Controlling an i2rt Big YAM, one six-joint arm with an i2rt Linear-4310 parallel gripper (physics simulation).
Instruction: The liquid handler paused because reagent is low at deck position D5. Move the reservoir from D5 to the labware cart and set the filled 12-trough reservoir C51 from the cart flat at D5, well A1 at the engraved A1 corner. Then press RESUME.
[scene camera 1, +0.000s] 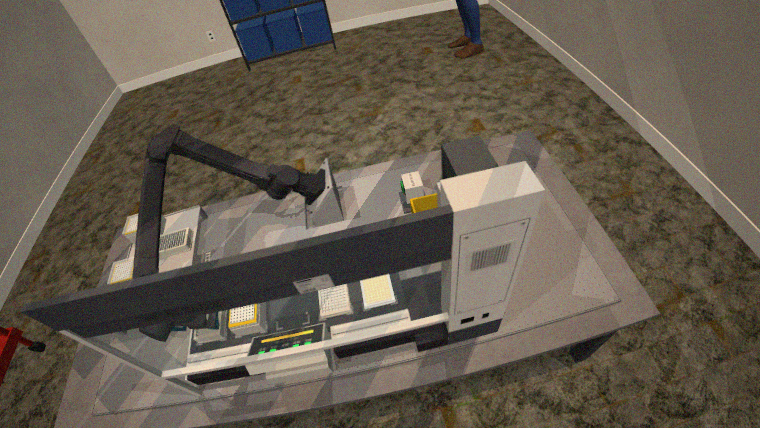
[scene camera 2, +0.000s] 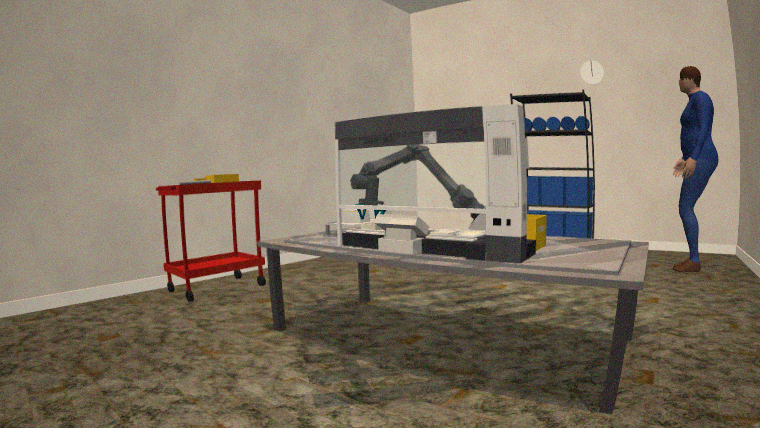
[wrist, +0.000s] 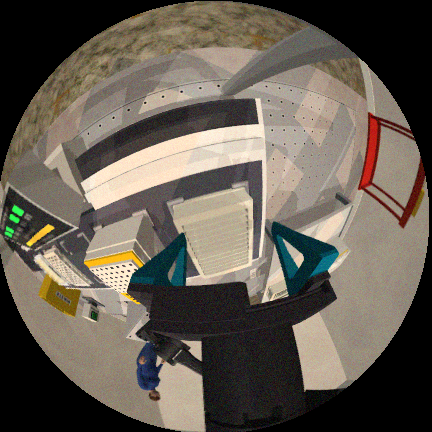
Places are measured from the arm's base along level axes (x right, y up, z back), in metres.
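Pixels of known places: gripper, fingertip midpoint: (scene camera 2: 369, 221) (wrist: 229, 231); arm's base, origin of the base link: (scene camera 1: 317, 187) (scene camera 2: 482, 216) (wrist: 148, 328).
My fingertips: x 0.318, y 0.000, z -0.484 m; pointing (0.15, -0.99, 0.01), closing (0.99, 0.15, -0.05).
Ahead of a thing's pixels: the offset from my fingertips to its top centre.
The pale ribbed reservoir {dy -0.009, dx -0.006, dz +0.038 m} (wrist: 215, 240) (scene camera 1: 208, 334) sits flat at the deck's end position beside the yellow-rimmed tip box; position labels are not readable. My gripper (wrist: 229, 231) (scene camera 2: 370, 214) (scene camera 1: 196, 321) is open and empty, above the reservoir, its teal fingers spread to either side in the wrist view. Another ribbed reservoir {dy -0.008, dx +0.220, dz +0.346 m} (scene camera 1: 175, 240) (wrist: 276, 291) lies on the light tray (scene camera 1: 188, 214) (wrist: 327, 218) behind the deck, partly hidden by the arm or gripper; its C51 label and A1 corner are not readable. The control panel (scene camera 1: 286, 341) (wrist: 60, 222) shows a yellow bar and green marks; RESUME is not readable.
The tip box (scene camera 1: 243, 314) (wrist: 107, 245) stands next to the reservoir. Two plates (scene camera 1: 335, 301) (scene camera 1: 377, 291) sit farther along. The handler's dark top beam (scene camera 1: 319, 249) (scene camera 2: 409, 126) spans above the deck. A red cart (scene camera 2: 223, 186) (wrist: 368, 150) and a person (scene camera 2: 696, 138) stand away from the table.
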